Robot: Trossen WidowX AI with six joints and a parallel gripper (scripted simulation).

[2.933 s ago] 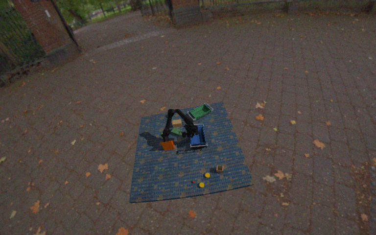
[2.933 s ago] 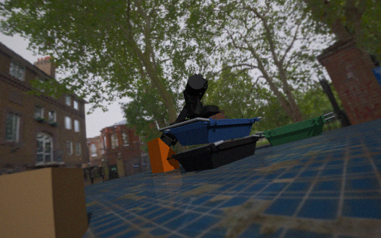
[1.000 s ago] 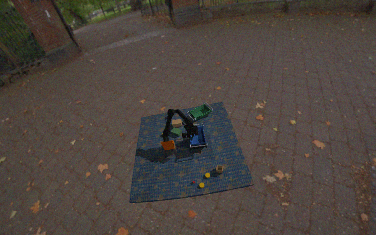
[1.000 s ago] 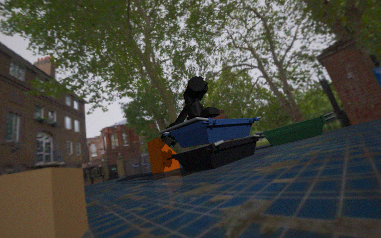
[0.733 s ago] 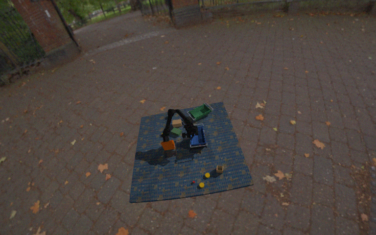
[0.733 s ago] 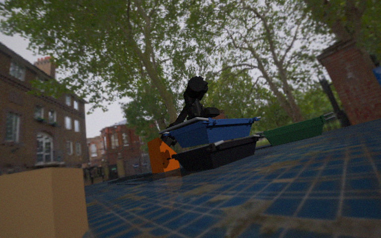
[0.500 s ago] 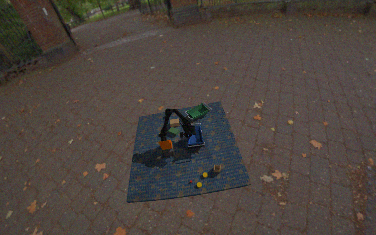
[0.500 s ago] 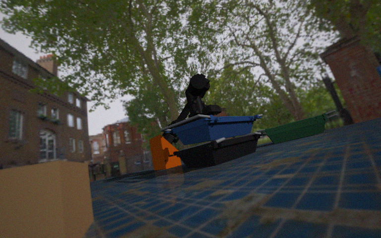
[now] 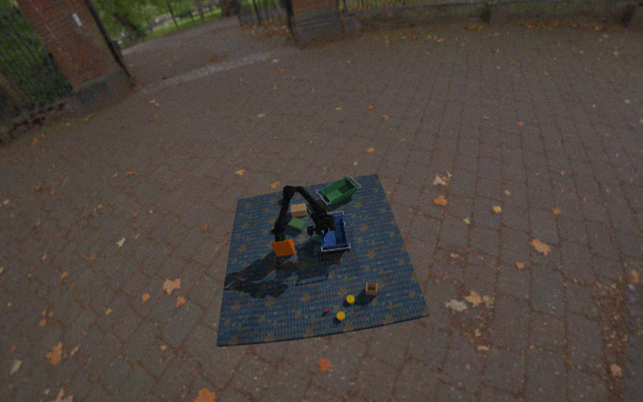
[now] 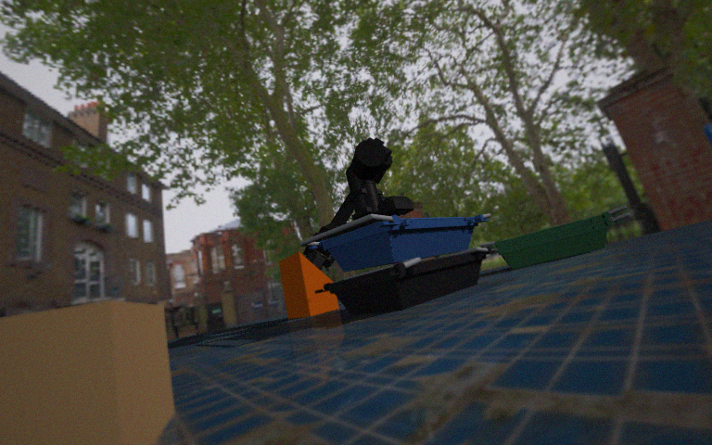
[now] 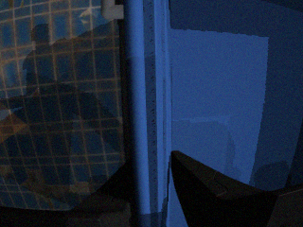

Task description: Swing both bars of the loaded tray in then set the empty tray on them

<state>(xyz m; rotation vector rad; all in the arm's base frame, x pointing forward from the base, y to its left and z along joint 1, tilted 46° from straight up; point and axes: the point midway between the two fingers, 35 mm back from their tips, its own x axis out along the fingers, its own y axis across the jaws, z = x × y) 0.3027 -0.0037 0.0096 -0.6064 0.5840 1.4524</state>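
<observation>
Right now the blue tray is 7 cm ahead of my gripper tip and 3 cm above it. From my gripper tip the other things lie so: tan block (34 cm to the left, 18 cm behind, 6 cm below); small brown box (43 cm to the right, 25 cm ahead, 7 cm below); green block (20 cm to the left, 19 cm behind, 7 cm below).
</observation>
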